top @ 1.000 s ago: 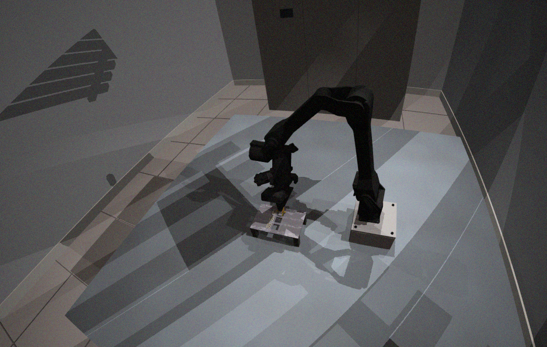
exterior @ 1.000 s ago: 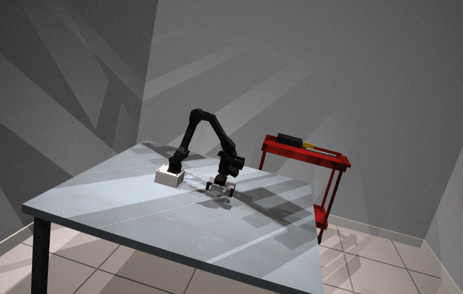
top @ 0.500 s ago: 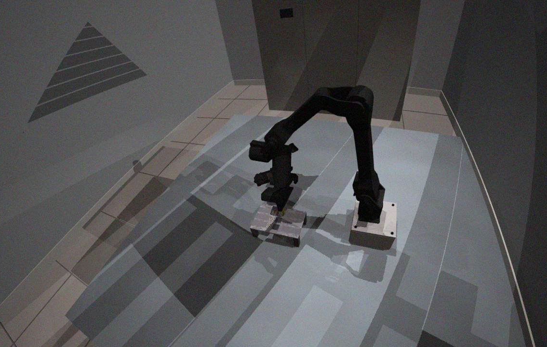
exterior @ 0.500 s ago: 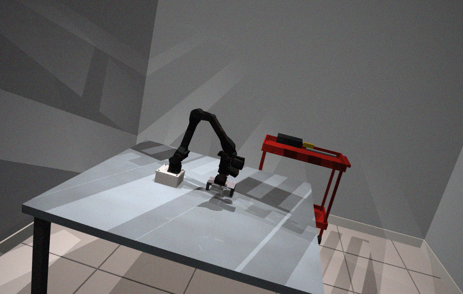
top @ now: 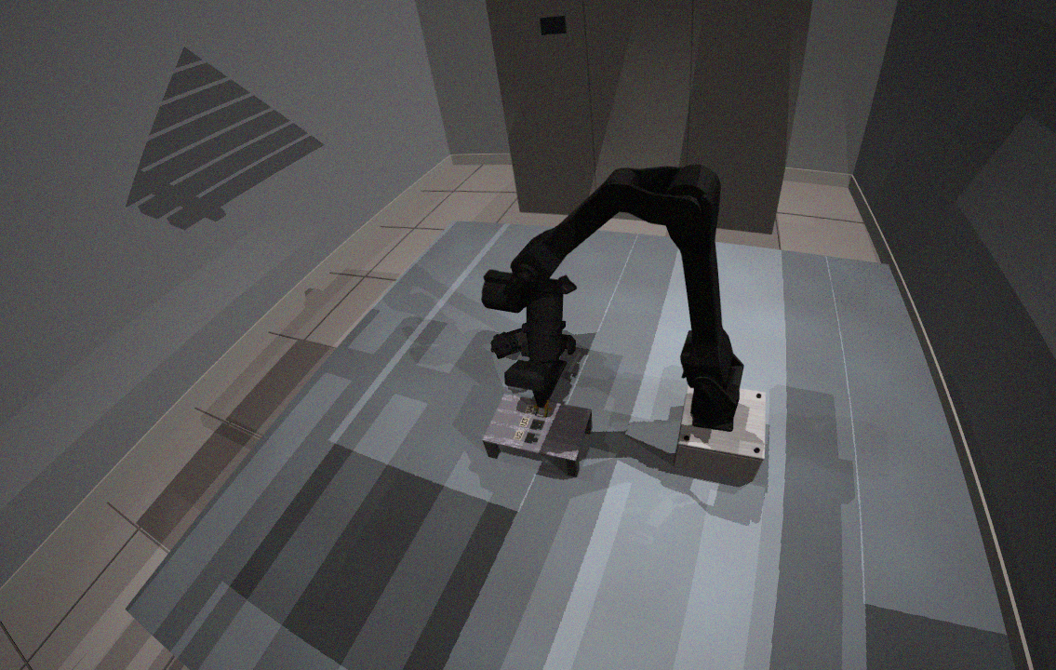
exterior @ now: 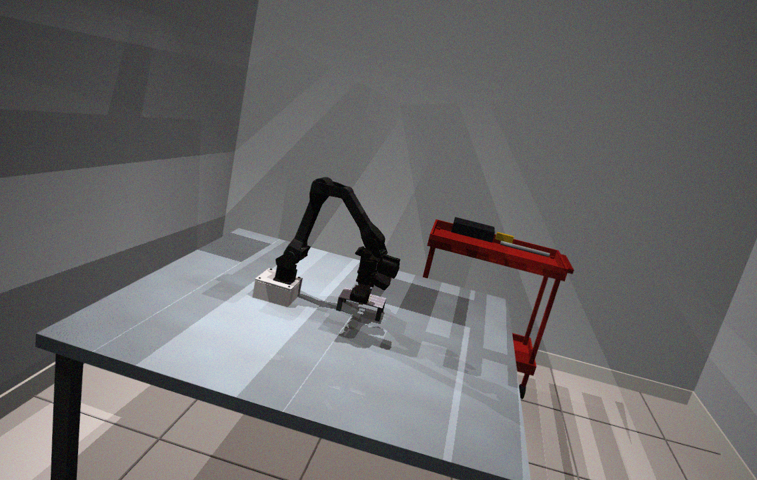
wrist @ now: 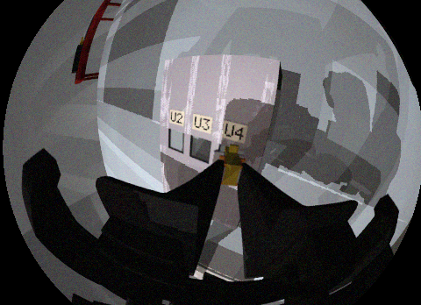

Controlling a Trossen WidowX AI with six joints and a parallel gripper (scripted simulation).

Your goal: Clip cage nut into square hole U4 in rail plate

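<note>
The cage nut is 1 cm below my gripper tip.
</note>
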